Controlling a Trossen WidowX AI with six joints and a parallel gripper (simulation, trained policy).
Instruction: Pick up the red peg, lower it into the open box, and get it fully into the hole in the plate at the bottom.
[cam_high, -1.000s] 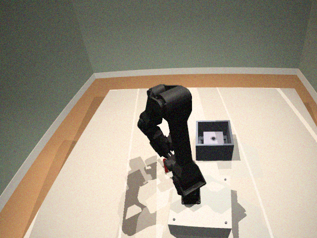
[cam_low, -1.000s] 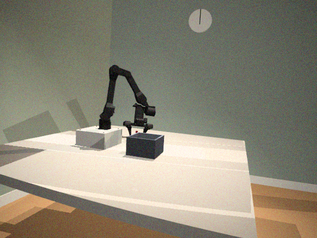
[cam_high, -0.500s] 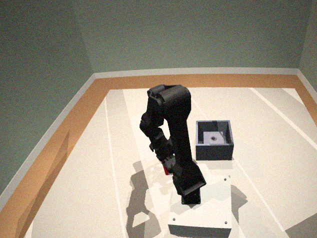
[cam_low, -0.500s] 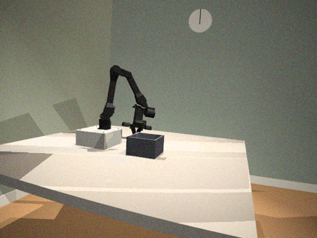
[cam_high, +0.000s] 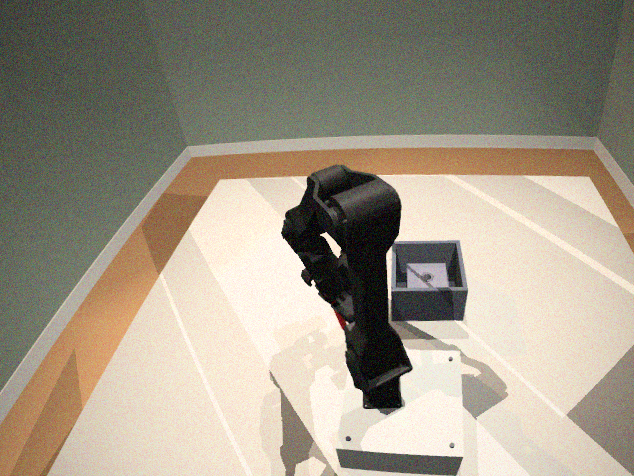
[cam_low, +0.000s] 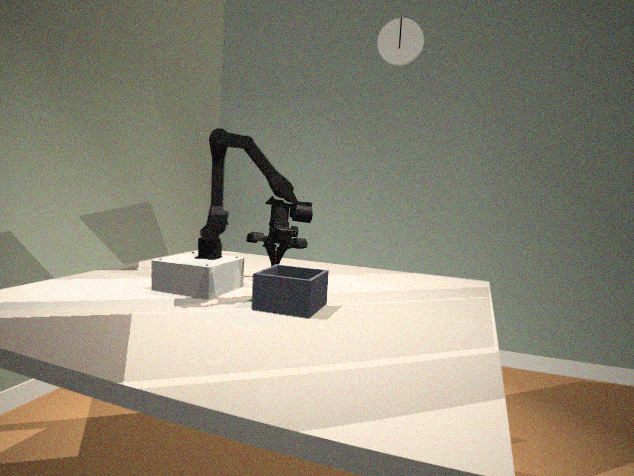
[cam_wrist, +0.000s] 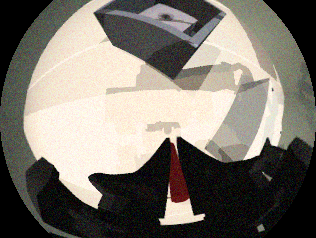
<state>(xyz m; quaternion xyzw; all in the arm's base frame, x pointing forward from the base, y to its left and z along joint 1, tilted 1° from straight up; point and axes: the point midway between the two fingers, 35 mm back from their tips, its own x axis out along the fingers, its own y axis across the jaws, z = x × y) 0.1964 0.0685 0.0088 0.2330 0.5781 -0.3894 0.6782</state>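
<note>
Now: the plate 170 mm to the right of my gripper tip, 110 mm ahead of it and 20 mm below it. Also, from my gripper tip: red peg: 20 mm to the left, 10 mm behind, 10 mm above; then dark grey box: 170 mm to the right, 110 mm ahead, 40 mm below.
</note>
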